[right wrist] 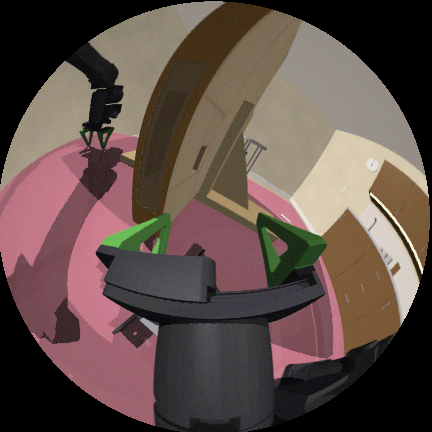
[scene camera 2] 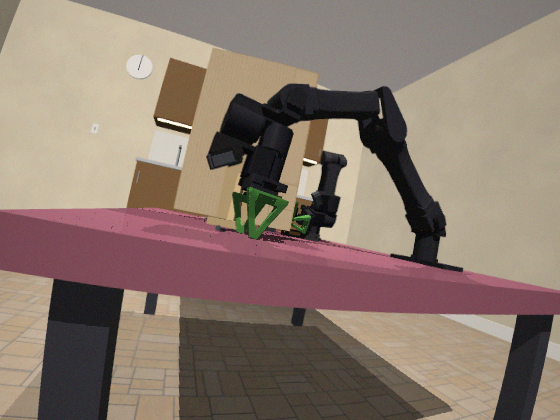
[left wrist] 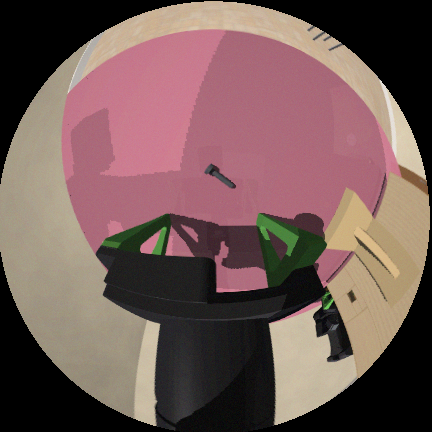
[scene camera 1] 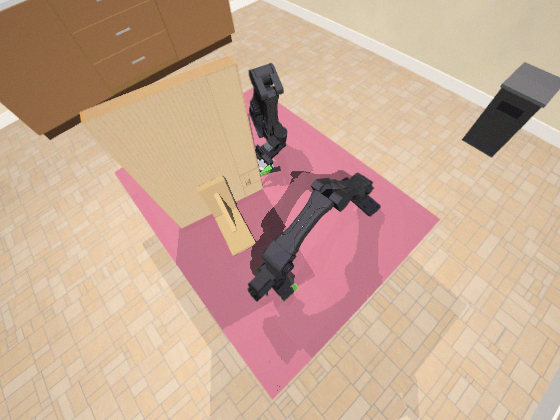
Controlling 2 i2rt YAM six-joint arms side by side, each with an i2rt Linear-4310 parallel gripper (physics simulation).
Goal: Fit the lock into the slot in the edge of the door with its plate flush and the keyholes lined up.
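Places are measured from the left arm's base along level axes (x ahead, y left, z up), in millimetres.
Where they show: left gripper, between the fingertips: point(right wrist: 95, 146) point(scene camera 2: 245, 235) point(left wrist: 213, 217); right gripper, between the fingertips: point(right wrist: 213, 216); left arm's base, origin of its link: point(scene camera 2: 423, 263) point(scene camera 1: 357, 196); right arm's base, origin of its link: point(scene camera 1: 260, 123).
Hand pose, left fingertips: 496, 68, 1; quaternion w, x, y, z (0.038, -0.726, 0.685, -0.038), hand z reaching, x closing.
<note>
Each offset is from my left fingertips to the top centre of the thing, as dx, dy, dz. "spot": to the spot under its first point. Level surfaces: height alone.
The pale wooden door @[-27, -412, +581] point(scene camera 1: 170, 145) point(scene camera 2: 250, 75) point(right wrist: 245, 70) stands upright in a wooden foot @[spot: +13, -219, +17] point(scene camera 1: 239, 242). Its edge carries a tall recessed slot @[spot: -191, -374, +125] point(right wrist: 164, 135). The keyhole opening @[spot: -160, -377, +90] point(scene camera 1: 248, 182) point(left wrist: 351, 296) point(right wrist: 199, 159) is in its face. The silver lock @[spot: -284, -468, +19] point(scene camera 1: 261, 164) lies on the table beside the door edge, partly hidden by my right gripper; part of it shows low in the right wrist view point(right wrist: 150, 325). My right gripper point(scene camera 1: 267, 170) point(right wrist: 213, 216) is open and empty near the door edge. My left gripper point(scene camera 2: 248, 235) point(left wrist: 213, 217) is open and empty above the table.
A dark bolt @[+44, -3, +10] point(scene camera 2: 218, 228) point(left wrist: 220, 176) lies on the pink table @[dz -1] point(scene camera 1: 400, 215) ahead of my left fingers. The door's foot and brace stand between the door face and my left arm. Brown cabinets point(scene camera 1: 125, 45) and a black bin point(scene camera 1: 505, 115) are beyond the table.
</note>
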